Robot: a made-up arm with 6 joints.
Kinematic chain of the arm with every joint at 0, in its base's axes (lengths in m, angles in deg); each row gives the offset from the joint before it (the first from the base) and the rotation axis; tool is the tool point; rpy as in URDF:
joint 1: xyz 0 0 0.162 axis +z
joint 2: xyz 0 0 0 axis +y
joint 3: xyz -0.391 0 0.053 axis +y
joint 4: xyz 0.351 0 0.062 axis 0.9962 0 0.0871
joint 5: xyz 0 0 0 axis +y
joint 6: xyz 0.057 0 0.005 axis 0.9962 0 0.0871
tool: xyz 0 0 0 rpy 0 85 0
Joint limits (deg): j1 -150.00..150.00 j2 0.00..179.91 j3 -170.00..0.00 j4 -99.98..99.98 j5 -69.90..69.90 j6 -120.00..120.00
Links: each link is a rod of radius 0.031 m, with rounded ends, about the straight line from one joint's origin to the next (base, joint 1, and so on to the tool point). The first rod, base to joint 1, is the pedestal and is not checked.
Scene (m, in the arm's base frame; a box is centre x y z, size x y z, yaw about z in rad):
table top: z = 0
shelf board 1: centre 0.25 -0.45 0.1 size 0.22 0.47 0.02 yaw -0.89
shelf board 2: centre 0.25 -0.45 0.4 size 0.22 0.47 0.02 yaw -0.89
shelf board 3: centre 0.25 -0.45 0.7 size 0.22 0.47 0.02 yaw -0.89
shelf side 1: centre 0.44 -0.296 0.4 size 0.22 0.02 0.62 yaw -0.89
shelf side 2: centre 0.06 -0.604 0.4 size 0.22 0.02 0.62 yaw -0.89
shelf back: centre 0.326 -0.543 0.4 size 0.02 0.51 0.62 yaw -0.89
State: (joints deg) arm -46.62 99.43 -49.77 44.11 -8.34 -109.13
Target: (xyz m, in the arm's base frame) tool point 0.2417 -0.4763 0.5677
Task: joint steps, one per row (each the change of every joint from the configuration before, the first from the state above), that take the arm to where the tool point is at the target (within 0.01 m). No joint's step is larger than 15 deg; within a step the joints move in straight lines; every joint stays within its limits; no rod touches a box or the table.
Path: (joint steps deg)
1: 0.93 -9.49 10.96 0.11 1.13 0.00
2: 0.94 -9.49 10.96 0.11 1.12 0.00
3: -9.21 -5.54 -9.96 0.03 -1.80 0.00
4: -9.20 -5.55 -9.95 0.03 -1.79 0.00
5: -9.20 -5.54 -9.96 0.03 -1.80 0.00
6: 3.39 12.17 -12.09 -0.36 -0.37 0.00
7: 3.40 12.18 -12.09 -0.36 -0.37 0.00
8: 3.40 12.17 -12.09 -0.36 -0.37 0.00

